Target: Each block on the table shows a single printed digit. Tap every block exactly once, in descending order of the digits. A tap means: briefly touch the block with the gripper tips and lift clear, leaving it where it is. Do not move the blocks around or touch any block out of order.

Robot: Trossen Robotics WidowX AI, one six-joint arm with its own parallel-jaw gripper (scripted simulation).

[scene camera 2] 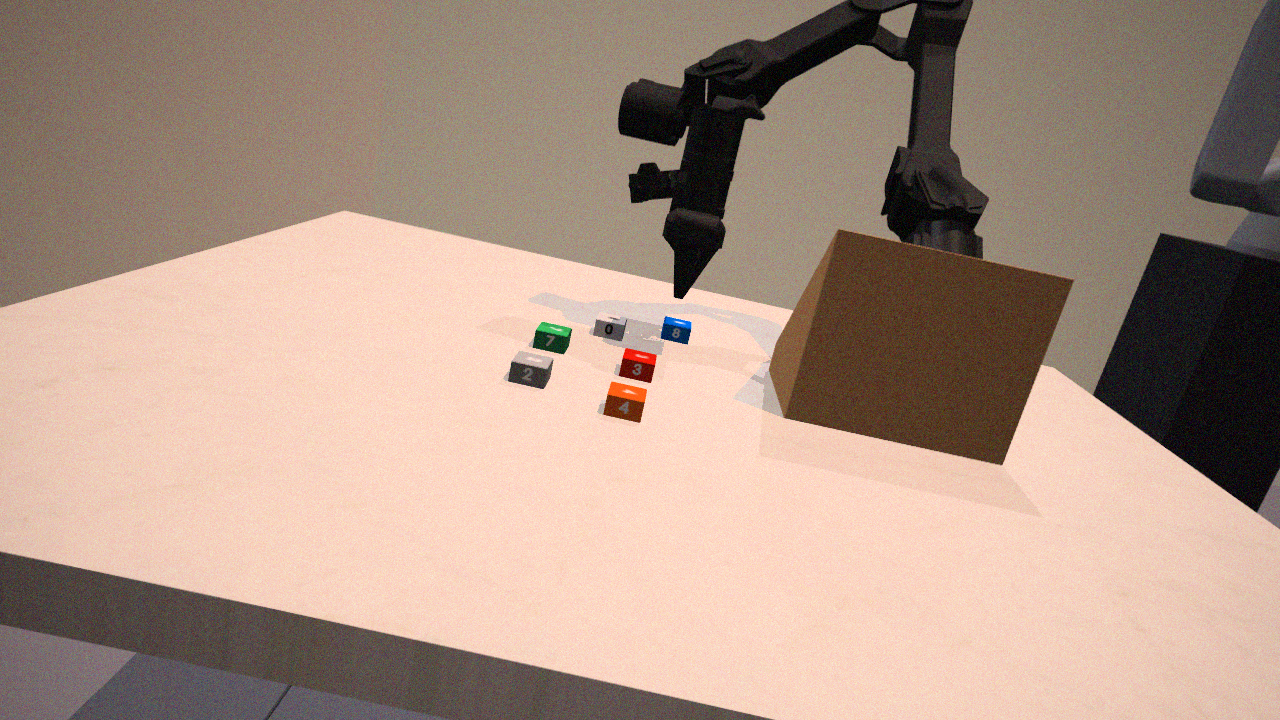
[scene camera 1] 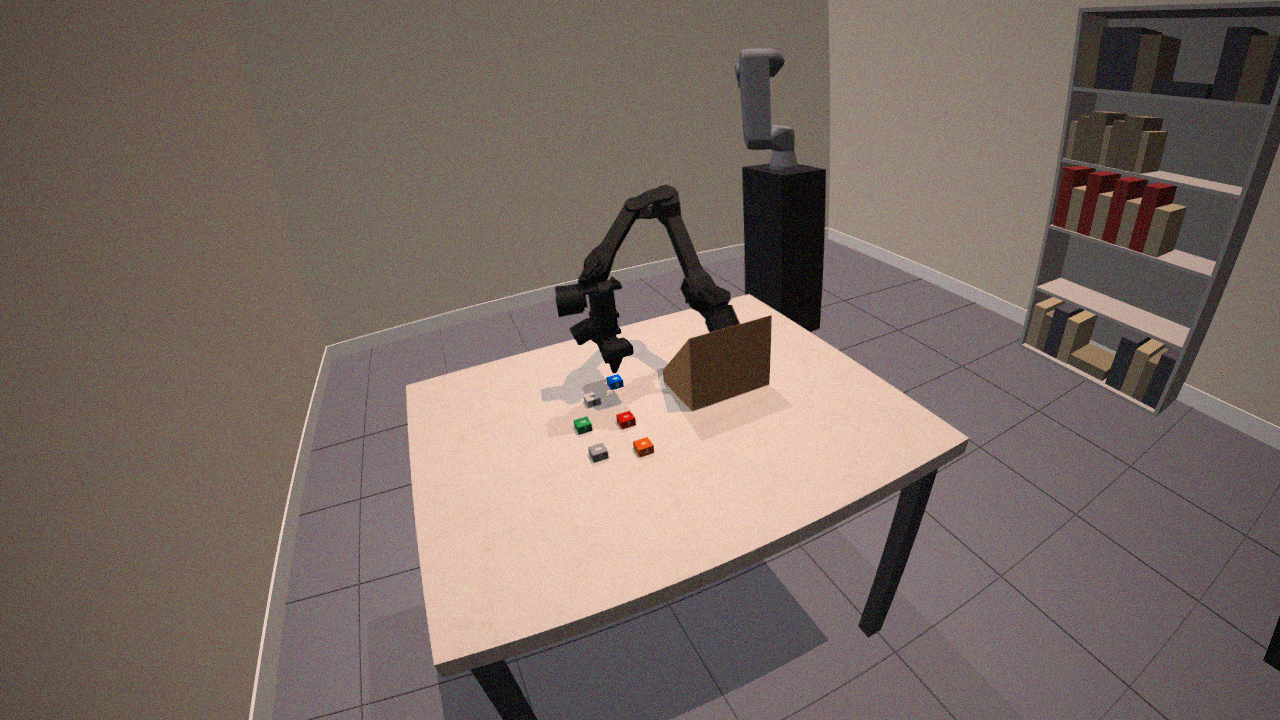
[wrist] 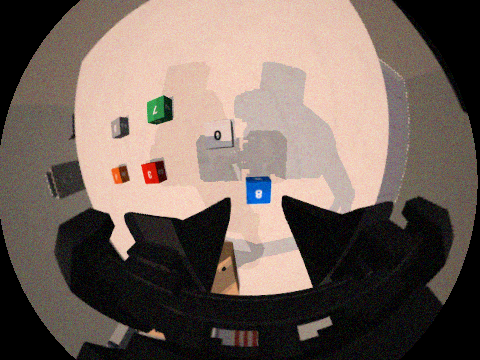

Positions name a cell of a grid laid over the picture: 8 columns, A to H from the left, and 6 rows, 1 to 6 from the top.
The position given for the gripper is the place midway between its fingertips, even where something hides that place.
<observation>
gripper: scene camera 2 E3; scene camera 1 D4; wrist E4
</observation>
